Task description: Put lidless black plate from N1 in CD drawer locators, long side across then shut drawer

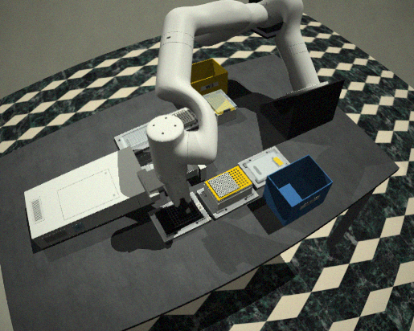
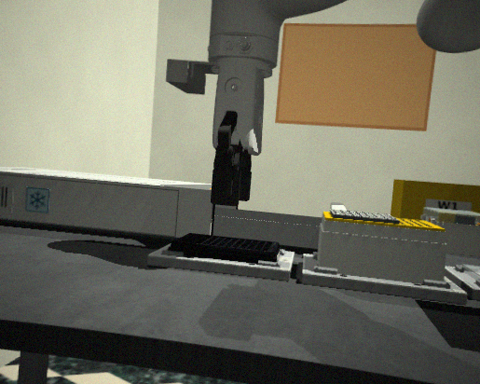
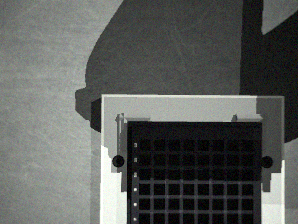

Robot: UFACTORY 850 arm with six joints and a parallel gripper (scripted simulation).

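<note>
Now: hand 7 cm above the black plate. The rest, counted from my hand: white cooler CD 9 cm ahead, 20 cm to the right, 4 cm below; blue bin 34 cm behind, 17 cm to the left, 5 cm below; yellow-topped tip box 18 cm behind, 2 cm to the left, 3 cm below.
</note>
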